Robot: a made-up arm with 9 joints. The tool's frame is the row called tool.
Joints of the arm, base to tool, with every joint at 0 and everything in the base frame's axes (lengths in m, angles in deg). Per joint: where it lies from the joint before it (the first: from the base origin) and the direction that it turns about. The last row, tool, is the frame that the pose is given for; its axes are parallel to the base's.
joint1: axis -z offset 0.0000 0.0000 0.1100
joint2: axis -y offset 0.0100 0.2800 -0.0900
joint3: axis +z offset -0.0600 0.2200 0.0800
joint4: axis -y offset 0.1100 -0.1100 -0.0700
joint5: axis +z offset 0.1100 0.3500 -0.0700
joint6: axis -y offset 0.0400 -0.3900 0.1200
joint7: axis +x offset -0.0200 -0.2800 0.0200
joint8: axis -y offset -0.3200 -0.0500 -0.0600
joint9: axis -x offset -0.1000 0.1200 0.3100
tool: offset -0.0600 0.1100 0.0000
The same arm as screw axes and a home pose.
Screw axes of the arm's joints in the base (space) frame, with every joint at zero. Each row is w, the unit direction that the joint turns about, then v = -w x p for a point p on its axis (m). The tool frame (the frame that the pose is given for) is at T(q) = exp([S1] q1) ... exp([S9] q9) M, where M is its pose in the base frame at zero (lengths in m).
S1: w 0 0 -1 v 0 0 0
S2: w 0 -1 0 v 0.02 0 -0.01
S3: w 0 0 1 v 0.5 0.05 0
S4: w 0 -1 0 v 0.03 0 -0.06
S5: w 0 0 1 v 0.74 -0.17 0
S6: w 0 -1 0 v 0.08 0 -0.21
S7: w 1 0 0 v 0 0.1 -0.07
S8: w 0 -1 0 v 0.04 0 0.13
S9: w -1 0 0 v 0 -0.35 0.14
M: xyz -0.29 0.25 0.35 (m) rpy 0 0 0 (rad, as in URDF)

